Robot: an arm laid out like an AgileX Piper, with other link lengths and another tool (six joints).
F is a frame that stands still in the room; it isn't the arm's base.
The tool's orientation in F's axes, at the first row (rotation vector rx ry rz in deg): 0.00, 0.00, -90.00
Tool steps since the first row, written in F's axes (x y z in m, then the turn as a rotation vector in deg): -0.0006, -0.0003, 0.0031, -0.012, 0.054, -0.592; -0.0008, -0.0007, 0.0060, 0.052, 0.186, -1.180; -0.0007, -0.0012, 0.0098, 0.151, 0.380, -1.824; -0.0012, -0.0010, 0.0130, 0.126, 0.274, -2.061; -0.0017, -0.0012, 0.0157, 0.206, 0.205, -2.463; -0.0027, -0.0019, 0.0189, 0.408, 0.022, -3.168; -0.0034, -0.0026, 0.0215, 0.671, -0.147, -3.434; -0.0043, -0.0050, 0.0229, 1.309, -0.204, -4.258; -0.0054, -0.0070, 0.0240, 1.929, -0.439, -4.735; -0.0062, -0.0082, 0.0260, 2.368, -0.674, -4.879; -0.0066, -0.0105, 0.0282, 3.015, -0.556, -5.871; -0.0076, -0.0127, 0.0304, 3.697, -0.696, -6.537
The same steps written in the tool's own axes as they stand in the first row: 0.0003, -0.0006, 0.0031, -0.054, -0.012, -0.592; 0.0007, -0.0008, 0.0060, -0.186, 0.052, -1.180; 0.0012, -0.0007, 0.0098, -0.380, 0.151, -1.824; 0.0010, -0.0012, 0.0130, -0.274, 0.126, -2.061; 0.0012, -0.0017, 0.0157, -0.205, 0.206, -2.463; 0.0019, -0.0027, 0.0189, -0.022, 0.408, -3.168; 0.0026, -0.0034, 0.0215, 0.147, 0.671, -3.434; 0.0050, -0.0043, 0.0229, 0.204, 1.309, -4.258; 0.0070, -0.0054, 0.0240, 0.439, 1.929, -4.735; 0.0082, -0.0062, 0.0260, 0.674, 2.368, -4.879; 0.0105, -0.0066, 0.0282, 0.556, 3.015, -5.871; 0.0127, -0.0076, 0.0304, 0.696, 3.697, -6.537
